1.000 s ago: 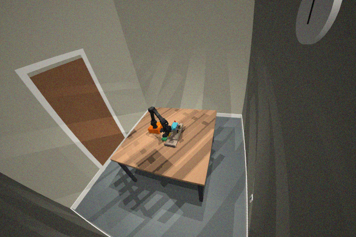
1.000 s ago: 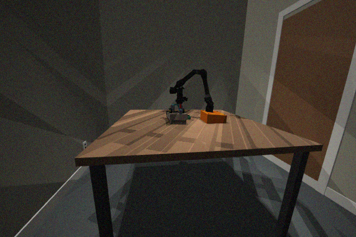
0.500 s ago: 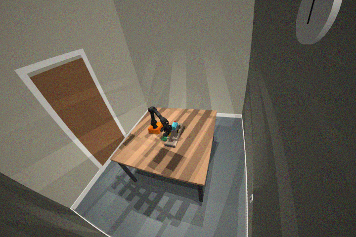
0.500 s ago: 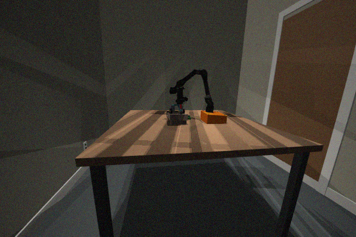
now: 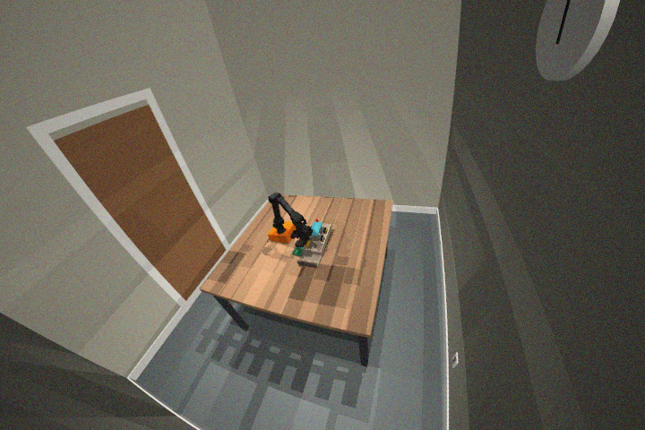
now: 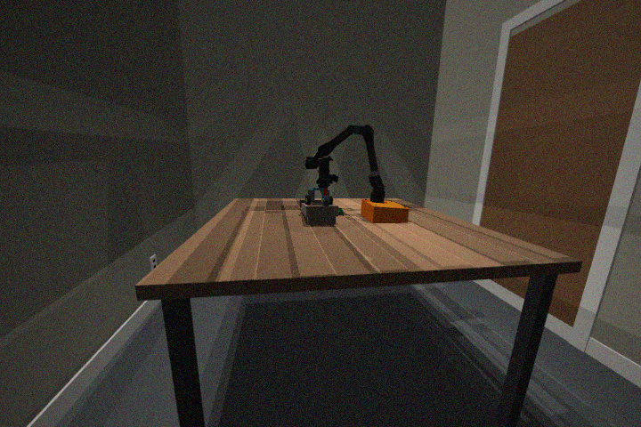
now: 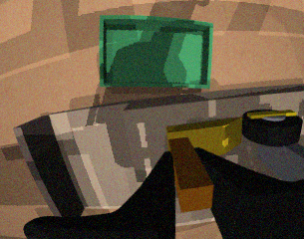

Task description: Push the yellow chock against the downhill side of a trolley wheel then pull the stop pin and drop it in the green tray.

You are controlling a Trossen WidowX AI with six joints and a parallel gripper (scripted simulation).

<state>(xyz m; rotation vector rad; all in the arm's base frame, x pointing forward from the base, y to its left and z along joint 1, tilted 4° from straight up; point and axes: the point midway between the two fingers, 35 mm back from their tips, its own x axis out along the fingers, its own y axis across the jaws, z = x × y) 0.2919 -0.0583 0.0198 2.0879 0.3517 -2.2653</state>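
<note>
Right now my gripper tip is 20 mm to the right of the yellow chock. Also, from my gripper tip: trolley 120 mm to the left, 20 mm ahead, 20 mm above; ramp 120 mm to the left, 50 mm below, 30 mm ahead; green tray 100 mm below, 70 mm behind, 10 mm to the right.
</note>
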